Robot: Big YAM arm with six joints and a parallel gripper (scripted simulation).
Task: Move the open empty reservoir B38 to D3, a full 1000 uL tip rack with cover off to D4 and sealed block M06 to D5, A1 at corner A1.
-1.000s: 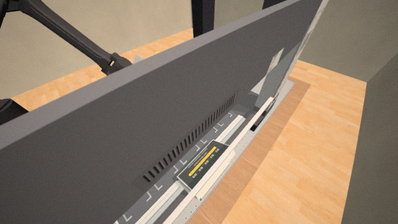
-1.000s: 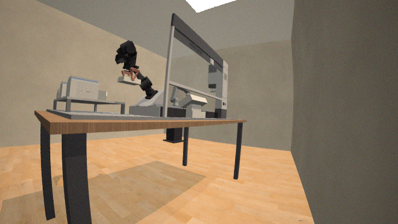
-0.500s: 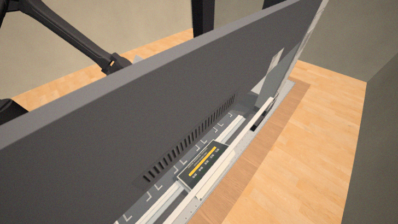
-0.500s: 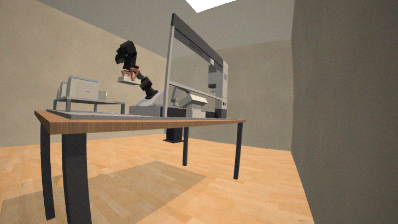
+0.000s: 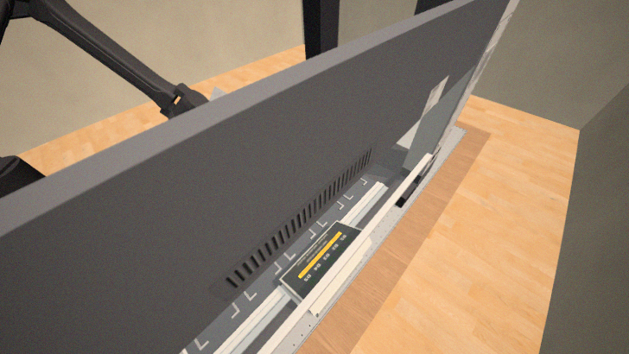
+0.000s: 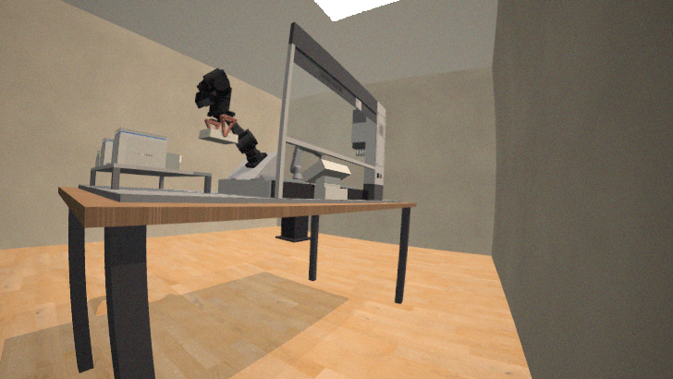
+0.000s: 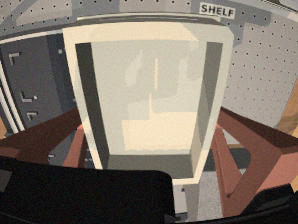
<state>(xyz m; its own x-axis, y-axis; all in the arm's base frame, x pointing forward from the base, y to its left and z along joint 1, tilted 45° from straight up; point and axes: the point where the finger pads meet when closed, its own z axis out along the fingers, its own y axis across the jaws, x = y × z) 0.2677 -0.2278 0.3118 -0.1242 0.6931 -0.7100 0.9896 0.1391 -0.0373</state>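
Now: hand 10 mm above the cream one-well reservoir. Also, from my hand: pale sealed deep-well block 170 mm to the right, 160 mm behind, 100 mm below; shelf 230 mm to the right, 160 mm below, 100 mm behind; shelf label 220 mm below, 110 mm behind, 60 mm to the right.
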